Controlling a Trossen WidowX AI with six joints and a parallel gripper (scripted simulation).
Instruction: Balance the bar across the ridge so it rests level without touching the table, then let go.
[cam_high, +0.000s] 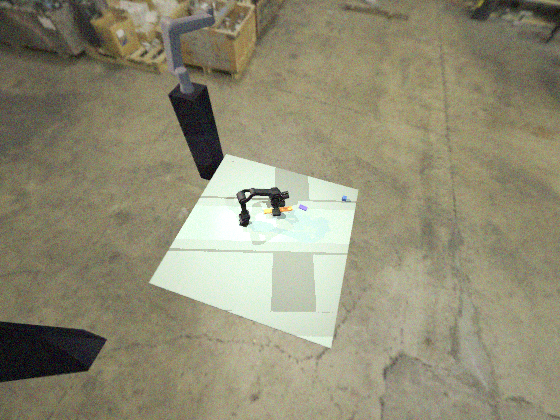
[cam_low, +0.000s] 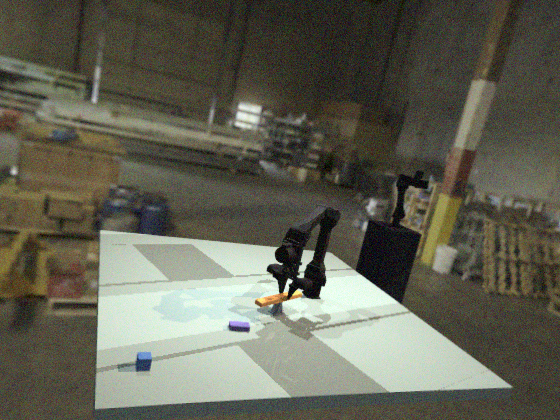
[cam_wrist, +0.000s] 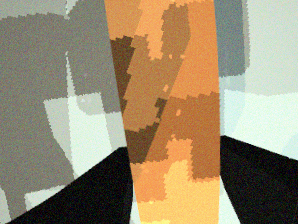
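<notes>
Now: gripper tip 3 cm short of the orange bar and 1 cm to the right of it. Round my gripper tip: blue cube: 53 cm ahead, 34 cm to the left, 4 cm below; purple block: 21 cm ahead, 13 cm to the left, 5 cm below.
</notes>
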